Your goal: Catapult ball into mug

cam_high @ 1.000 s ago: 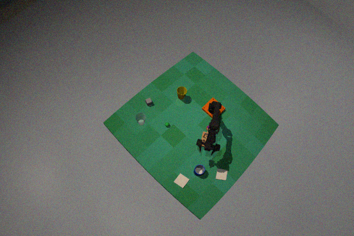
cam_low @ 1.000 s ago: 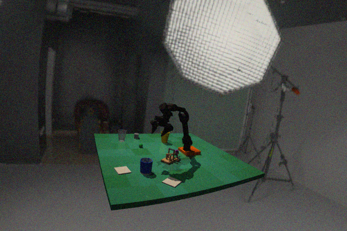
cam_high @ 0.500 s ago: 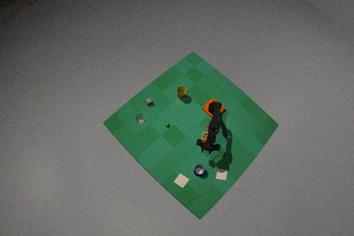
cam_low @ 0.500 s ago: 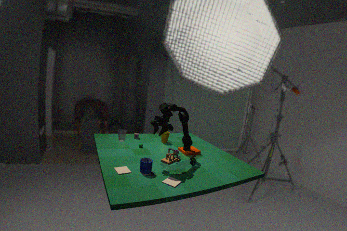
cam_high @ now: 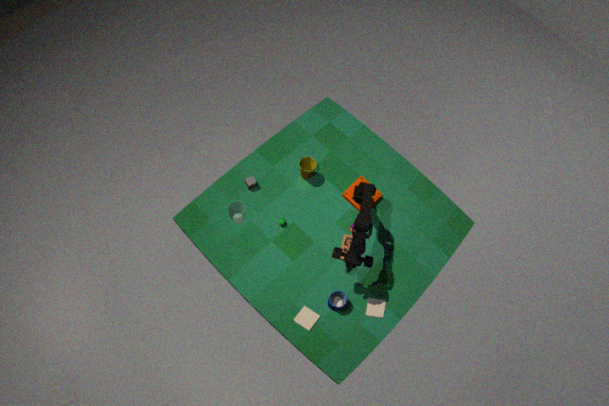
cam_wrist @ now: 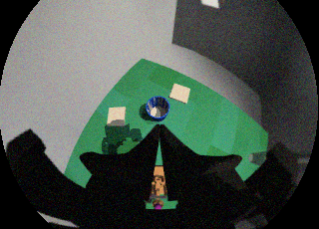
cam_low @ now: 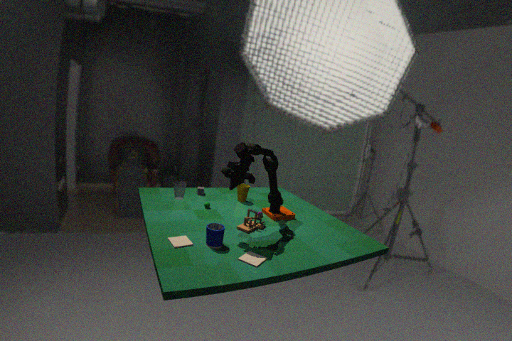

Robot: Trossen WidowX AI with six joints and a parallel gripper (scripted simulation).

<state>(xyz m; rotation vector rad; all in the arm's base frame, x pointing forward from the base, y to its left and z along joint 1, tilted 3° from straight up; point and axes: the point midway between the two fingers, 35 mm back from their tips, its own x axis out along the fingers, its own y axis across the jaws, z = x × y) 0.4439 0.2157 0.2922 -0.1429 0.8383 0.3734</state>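
My gripper tip is 300 mm past the purple ball, 140 mm to the left of it and 210 mm above it. Round my gripper tip: blue mug (80 mm ahead, 40 mm to the left, 240 mm below); then green ball (80 mm behind, 450 mm to the right, 250 mm below); then clear glass (50 mm ahead, 660 mm to the right, 240 mm below).
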